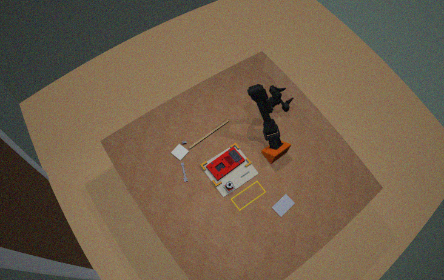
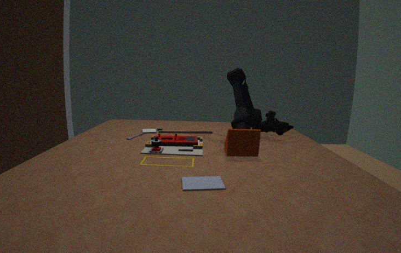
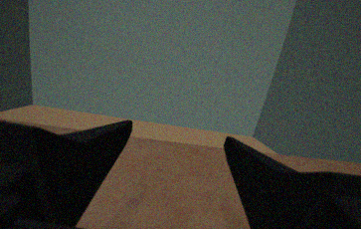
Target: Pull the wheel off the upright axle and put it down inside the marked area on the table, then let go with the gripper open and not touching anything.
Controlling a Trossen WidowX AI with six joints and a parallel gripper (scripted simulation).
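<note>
My gripper tip is now 70 cm short of the wheel, 19 cm to the right of it and 4 cm above it. The rest, counted from my gripper tip: grey tile (54 cm ahead, 47 cm to the left, 7 cm below); then axle mount (70 cm ahead, 18 cm to the left, 4 cm below); then wooden stick (56 cm ahead, 13 cm to the right, 7 cm below).
</note>
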